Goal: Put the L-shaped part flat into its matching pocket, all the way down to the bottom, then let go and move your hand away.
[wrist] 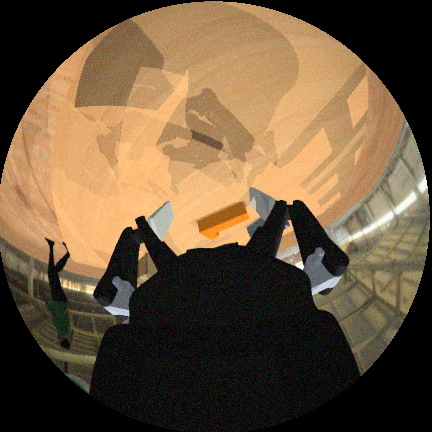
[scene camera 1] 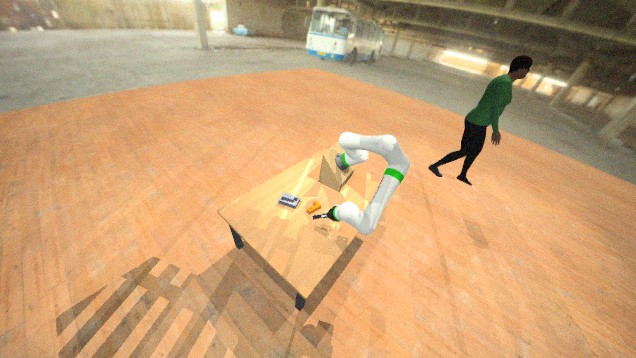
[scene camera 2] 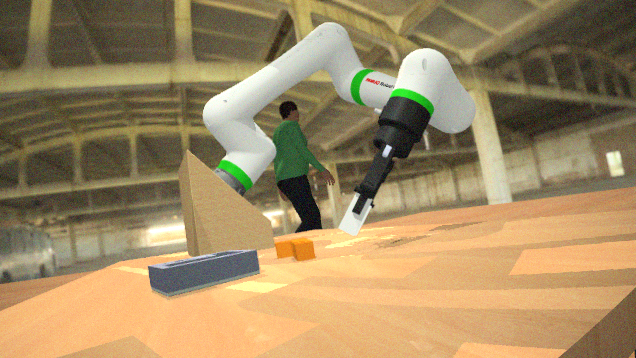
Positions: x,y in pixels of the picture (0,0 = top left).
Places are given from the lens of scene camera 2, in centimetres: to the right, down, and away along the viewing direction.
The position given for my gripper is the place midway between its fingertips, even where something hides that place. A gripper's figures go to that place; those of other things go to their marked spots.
my gripper (scene camera 2: pixel 348 232): 6, 10, 59
orange L-shaped part (scene camera 2: pixel 301 249): -3, 12, 53
